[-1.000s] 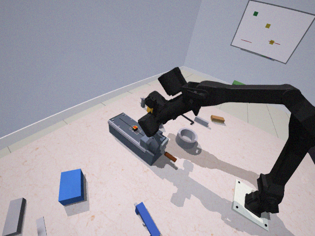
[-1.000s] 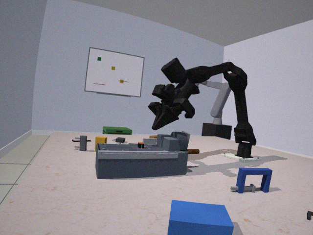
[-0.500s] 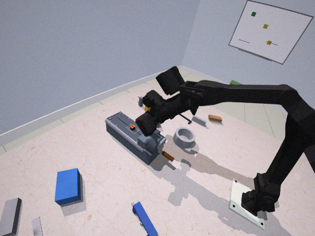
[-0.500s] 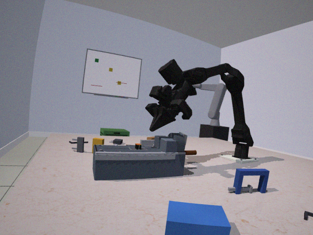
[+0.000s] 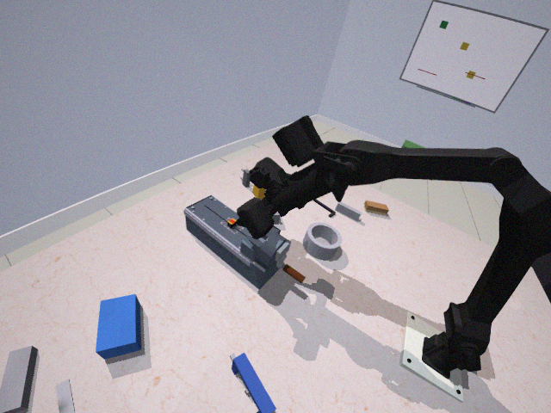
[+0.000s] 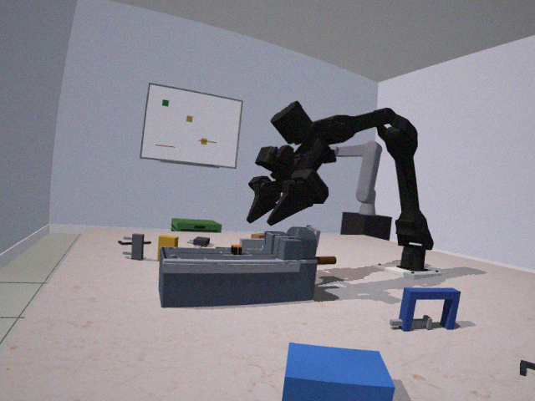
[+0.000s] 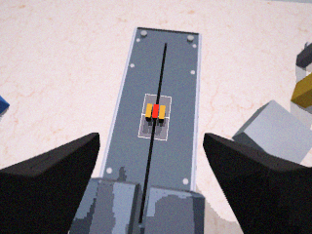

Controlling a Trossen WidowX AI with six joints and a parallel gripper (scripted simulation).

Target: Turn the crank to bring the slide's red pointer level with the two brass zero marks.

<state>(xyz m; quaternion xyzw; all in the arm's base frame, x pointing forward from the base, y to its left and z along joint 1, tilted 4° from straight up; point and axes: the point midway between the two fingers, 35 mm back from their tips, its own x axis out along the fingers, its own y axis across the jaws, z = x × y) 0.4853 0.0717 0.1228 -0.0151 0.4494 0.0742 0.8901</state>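
My gripper tip is 5 cm above the red pointer and 4 cm short of it. Also, from my gripper tip: brown crank handle 15 cm behind, 7 cm below; then yellow block 23 cm to the right, 13 cm ahead, 10 cm below; then grey block 16 cm to the right, 11 cm below, 5 cm ahead.
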